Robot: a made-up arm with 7 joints.
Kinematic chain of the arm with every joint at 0, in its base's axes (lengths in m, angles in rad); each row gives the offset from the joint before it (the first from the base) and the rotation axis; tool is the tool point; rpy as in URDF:
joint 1: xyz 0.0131 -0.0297 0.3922 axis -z
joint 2: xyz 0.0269 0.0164 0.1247 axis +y
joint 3: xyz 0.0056 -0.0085 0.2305 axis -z
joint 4: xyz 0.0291 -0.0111 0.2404 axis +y
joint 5: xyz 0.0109 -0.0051 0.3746 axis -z
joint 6: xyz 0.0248 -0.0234 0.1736 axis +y
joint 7: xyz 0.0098 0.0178 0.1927 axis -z
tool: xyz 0.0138 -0.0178 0.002 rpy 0 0 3.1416
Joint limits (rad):
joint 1: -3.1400..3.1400
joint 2: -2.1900..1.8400
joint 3: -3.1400..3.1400
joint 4: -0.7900..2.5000
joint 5: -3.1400..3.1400
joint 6: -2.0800..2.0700
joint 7: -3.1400..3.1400
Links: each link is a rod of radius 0.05 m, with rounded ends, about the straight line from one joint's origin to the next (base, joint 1, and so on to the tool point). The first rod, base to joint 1, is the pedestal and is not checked.
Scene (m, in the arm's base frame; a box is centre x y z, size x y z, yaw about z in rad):
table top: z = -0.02
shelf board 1: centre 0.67 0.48 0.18 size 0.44 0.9 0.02 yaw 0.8
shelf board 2: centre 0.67 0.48 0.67 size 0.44 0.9 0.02 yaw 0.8
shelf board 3: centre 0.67 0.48 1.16 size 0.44 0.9 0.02 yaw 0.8
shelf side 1: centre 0.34 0.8 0.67 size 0.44 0.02 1 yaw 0.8
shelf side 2: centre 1 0.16 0.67 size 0.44 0.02 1 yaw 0.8
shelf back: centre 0.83 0.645 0.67 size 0.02 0.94 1 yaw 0.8
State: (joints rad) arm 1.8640 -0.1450 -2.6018 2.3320 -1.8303 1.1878 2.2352
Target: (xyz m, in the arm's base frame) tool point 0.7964 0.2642 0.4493
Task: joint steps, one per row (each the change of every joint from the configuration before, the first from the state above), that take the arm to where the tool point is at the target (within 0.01 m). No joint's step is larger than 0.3 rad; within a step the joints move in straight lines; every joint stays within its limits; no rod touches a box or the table.
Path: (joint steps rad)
1: 0.1425 -0.1976 0.0693 -0.2250 -0.0554 -0.1076 0.0070
2: 0.1424 -0.1976 0.0694 -0.2249 -0.0554 -0.1075 0.0071
3: 0.1425 -0.1976 0.0693 -0.2250 -0.0554 -0.1076 0.0070

